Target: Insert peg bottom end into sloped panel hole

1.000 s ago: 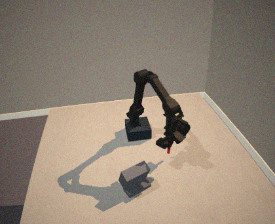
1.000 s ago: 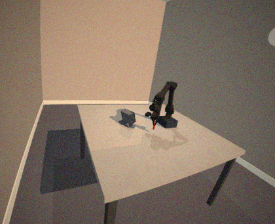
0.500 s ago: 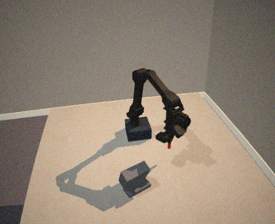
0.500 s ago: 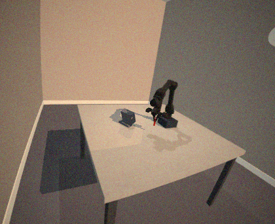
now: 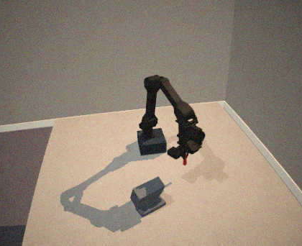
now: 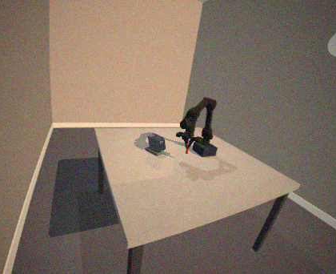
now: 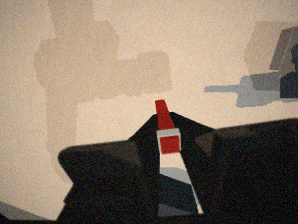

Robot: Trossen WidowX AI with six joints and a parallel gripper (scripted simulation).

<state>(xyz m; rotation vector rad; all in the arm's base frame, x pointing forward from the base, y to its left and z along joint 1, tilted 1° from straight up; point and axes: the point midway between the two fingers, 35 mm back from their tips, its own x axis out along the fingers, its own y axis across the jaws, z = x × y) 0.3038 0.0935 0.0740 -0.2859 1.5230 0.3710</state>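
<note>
Right now my gripper tip is 23 cm to the left of the grey sloped panel, 11 cm short of it and 4 cm above it. The rest, counted from my gripper tip: red square peg: 2 cm above.
</note>
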